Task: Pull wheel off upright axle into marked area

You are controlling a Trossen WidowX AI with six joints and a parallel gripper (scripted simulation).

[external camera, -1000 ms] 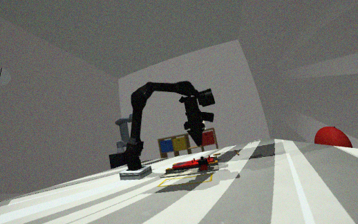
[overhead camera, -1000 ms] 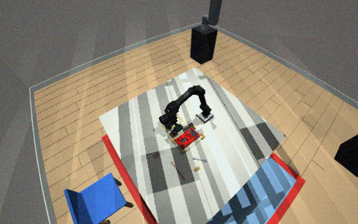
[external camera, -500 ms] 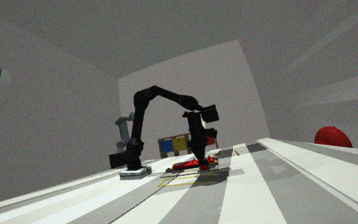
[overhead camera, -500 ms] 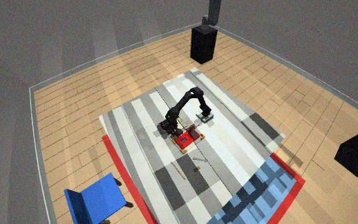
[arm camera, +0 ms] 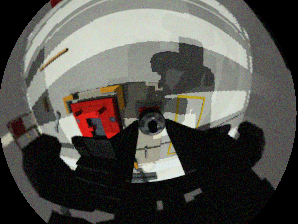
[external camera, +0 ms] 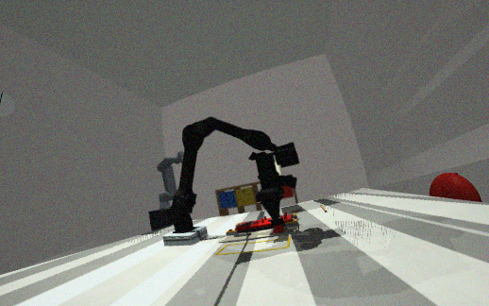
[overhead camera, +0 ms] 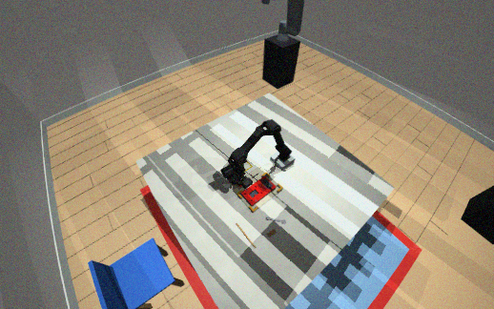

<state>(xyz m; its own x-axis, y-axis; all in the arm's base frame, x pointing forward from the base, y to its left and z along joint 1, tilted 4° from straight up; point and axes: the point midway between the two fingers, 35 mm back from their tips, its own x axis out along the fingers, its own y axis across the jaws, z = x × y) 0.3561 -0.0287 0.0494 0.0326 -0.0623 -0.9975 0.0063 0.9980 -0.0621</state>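
The dark wheel is right at my gripper tip. Round my gripper tip: tan block: 5 cm ahead, 36 cm to the left, 4 cm below.
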